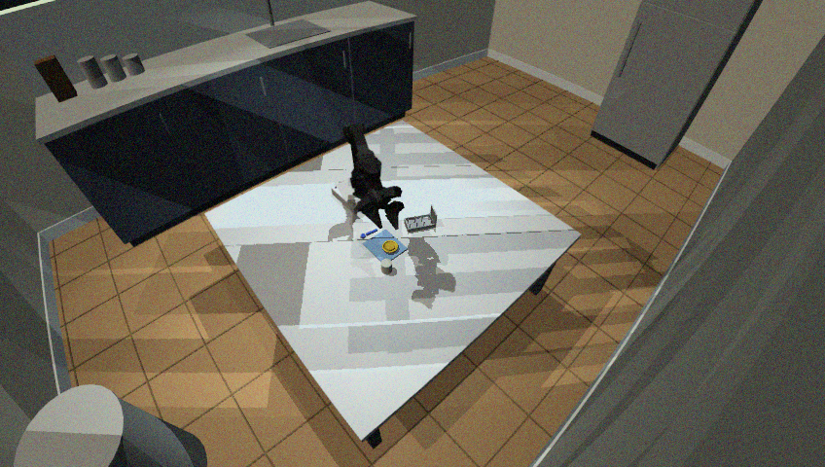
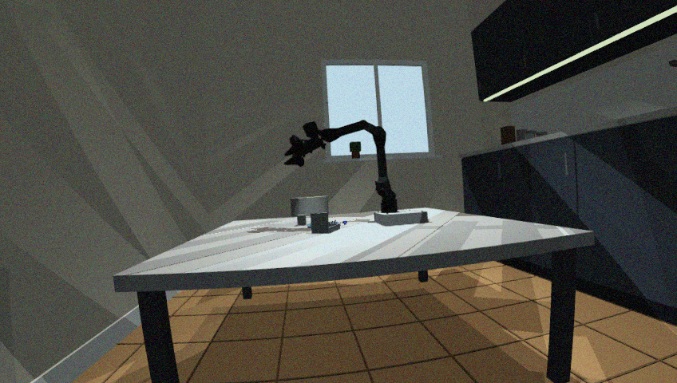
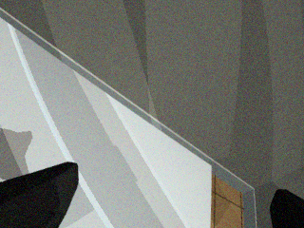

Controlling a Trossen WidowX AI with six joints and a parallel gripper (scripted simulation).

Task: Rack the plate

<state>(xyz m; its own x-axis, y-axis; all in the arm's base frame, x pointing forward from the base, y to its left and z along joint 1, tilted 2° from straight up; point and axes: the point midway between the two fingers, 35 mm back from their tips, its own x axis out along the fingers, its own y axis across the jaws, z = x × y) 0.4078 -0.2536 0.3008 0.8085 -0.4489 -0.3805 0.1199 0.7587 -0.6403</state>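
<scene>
Right now the yellow plate is 12 cm behind my gripper tip, 14 cm to the left of it and 32 cm below it. Round my gripper tip: grey dish rack: 12 cm behind, 33 cm to the left, 31 cm below; then blue mat: 15 cm behind, 13 cm to the left, 33 cm below.
</scene>
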